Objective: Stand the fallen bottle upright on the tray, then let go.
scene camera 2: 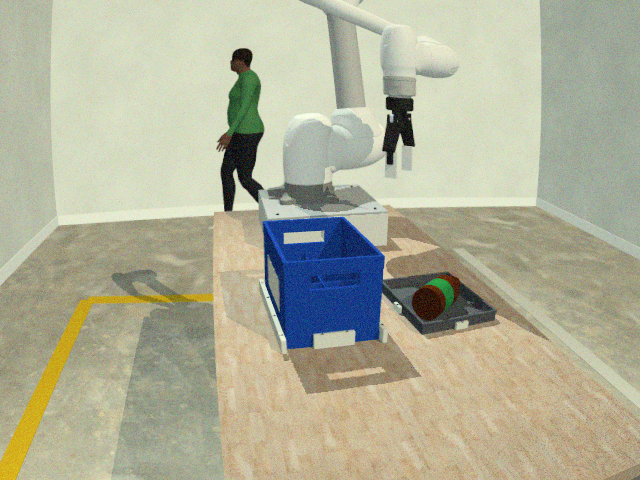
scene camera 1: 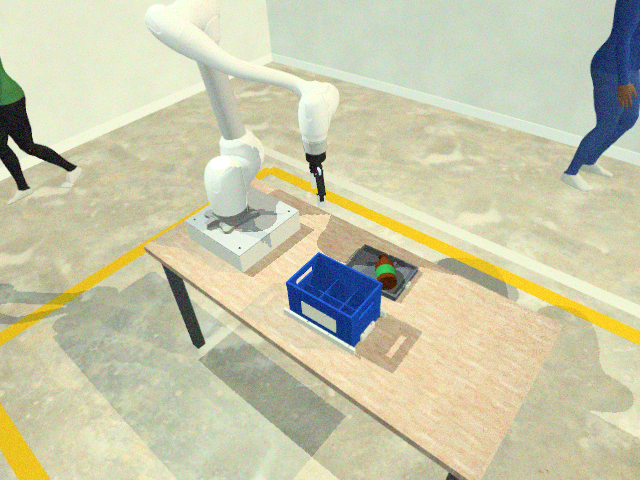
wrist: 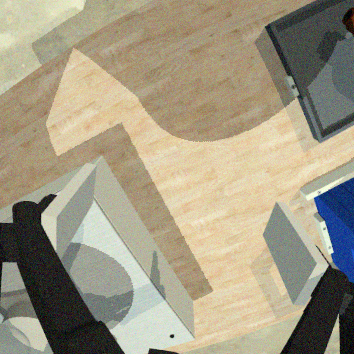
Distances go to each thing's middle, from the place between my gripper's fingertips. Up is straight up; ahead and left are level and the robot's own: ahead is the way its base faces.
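There is the brown bottle (scene camera 2: pixel 431 300), 200 mm below my hand and 40 mm to the left of it, and 340 mm ahead of it as well.
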